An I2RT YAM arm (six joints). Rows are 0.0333 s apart.
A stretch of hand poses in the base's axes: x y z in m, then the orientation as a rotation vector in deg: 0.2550, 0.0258, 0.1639, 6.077, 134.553, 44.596; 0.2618, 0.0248, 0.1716, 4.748, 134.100, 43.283; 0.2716, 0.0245, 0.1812, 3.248, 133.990, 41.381; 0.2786, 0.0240, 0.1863, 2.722, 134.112, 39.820; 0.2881, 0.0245, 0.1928, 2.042, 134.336, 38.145; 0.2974, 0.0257, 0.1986, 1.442, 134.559, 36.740; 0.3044, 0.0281, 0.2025, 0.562, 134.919, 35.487; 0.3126, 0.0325, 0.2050, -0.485, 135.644, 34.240; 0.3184, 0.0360, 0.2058, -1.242, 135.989, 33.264; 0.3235, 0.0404, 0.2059, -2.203, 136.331, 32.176; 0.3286, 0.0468, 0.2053, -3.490, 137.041, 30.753; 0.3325, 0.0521, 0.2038, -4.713, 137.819, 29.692; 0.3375, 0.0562, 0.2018, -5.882, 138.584, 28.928; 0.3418, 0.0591, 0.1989, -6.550, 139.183, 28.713; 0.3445, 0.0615, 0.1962, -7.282, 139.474, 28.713; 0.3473, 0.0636, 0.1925, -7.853, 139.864, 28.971
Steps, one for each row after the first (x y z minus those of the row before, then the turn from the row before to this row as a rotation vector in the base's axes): 0.0068, -0.0010, 0.0077, -1.160, -1.007, 0.361; 0.0098, -0.0003, 0.0096, -1.689, -0.825, 0.378; 0.0070, -0.0005, 0.0051, -1.248, -0.299, -0.118; 0.0095, 0.0005, 0.0065, -1.391, -0.243, -0.023; 0.0093, 0.0012, 0.0058, -1.183, -0.164, 0.013; 0.0070, 0.0024, 0.0039, -1.177, -0.050, 0.285; 0.0082, 0.0044, 0.0025, -1.281, 0.282, 0.474; 0.0058, 0.0035, 0.0008, -0.945, 0.029, 0.291; 0.0051, 0.0044, 0.0001, -1.076, -0.017, 0.402; 0.0051, 0.0064, -0.0006, -1.459, 0.243, 0.590; 0.0039, 0.0053, -0.0015, -1.196, 0.400, 0.663; 0.0050, 0.0041, -0.0020, -0.967, 0.460, 0.709; 0.0043, 0.0029, -0.0029, -0.424, 0.464, 0.486; 0.0027, 0.0024, -0.0027, -0.234, 0.201, 0.555; 0.0028, 0.0021, -0.0037, -0.032, 0.365, 0.521
